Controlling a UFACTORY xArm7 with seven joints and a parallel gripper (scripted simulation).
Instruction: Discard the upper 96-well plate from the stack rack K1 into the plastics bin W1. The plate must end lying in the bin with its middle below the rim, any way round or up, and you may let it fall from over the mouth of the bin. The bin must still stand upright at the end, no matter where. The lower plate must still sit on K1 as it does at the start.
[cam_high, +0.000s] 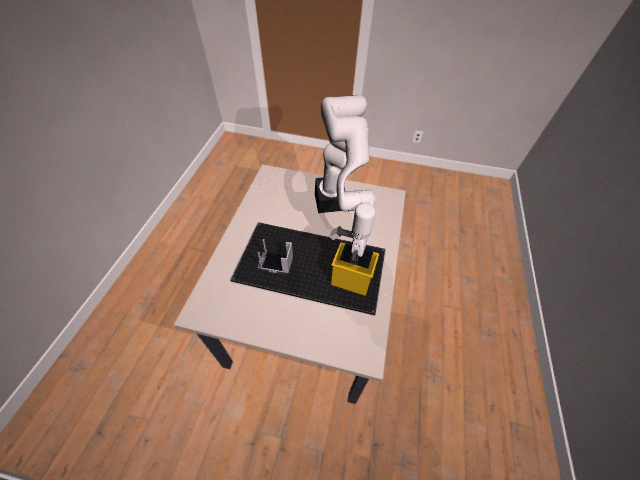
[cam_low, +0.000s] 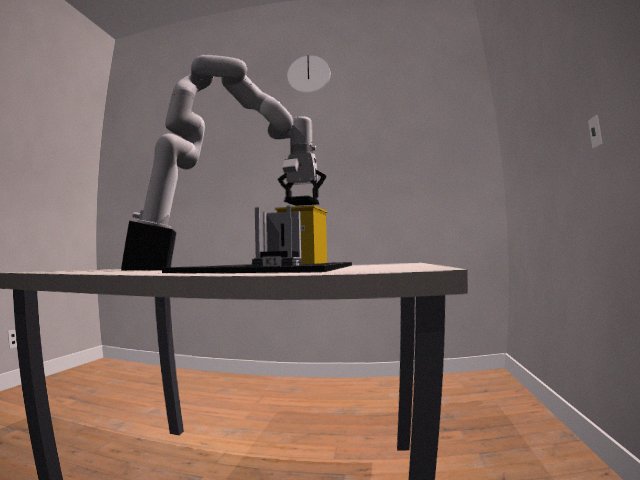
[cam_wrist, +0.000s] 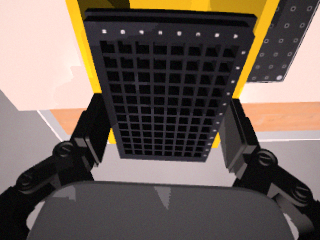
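My gripper is now 13 cm above the yellow bin W1. From my hand the other things lie so: rack label K1 (46 cm to the right, 21 cm below, 8 cm behind); then black 96-well plate (1 cm below).
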